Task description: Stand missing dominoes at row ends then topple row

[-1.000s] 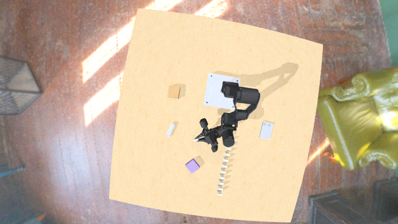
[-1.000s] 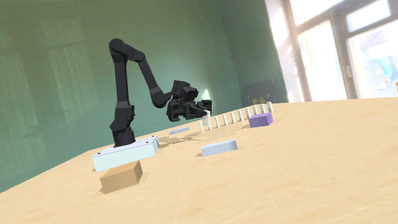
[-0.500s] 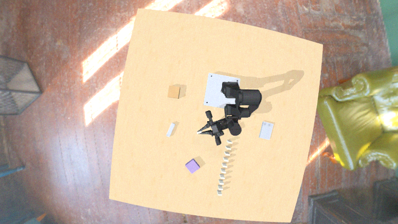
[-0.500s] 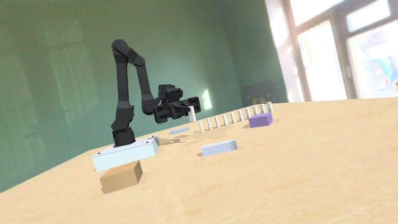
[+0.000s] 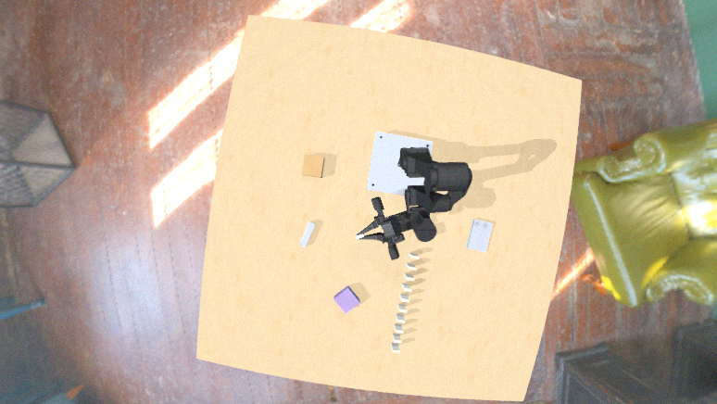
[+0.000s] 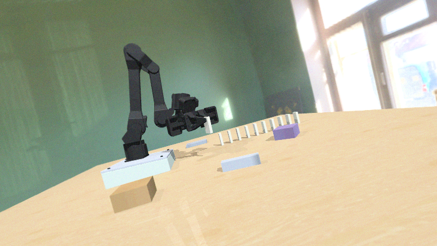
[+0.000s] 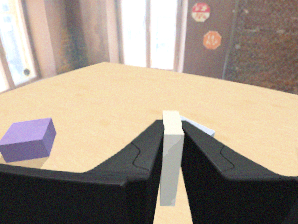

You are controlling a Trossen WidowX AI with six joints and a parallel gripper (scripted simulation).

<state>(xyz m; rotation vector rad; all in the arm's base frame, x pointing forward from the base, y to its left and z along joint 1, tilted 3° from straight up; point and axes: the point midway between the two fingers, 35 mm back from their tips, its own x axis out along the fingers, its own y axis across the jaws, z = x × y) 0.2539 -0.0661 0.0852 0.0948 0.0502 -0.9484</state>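
My gripper tip is 60 mm short of the grey bar, 160 mm to the left of it and 110 mm above it. From my gripper tip the other things lie so: tan block: 170 mm behind, 200 mm to the right, 100 mm below; purple block: 230 mm ahead, 30 mm to the left, 100 mm below; flat grey plate: 110 mm behind, 420 mm to the left, 110 mm below.
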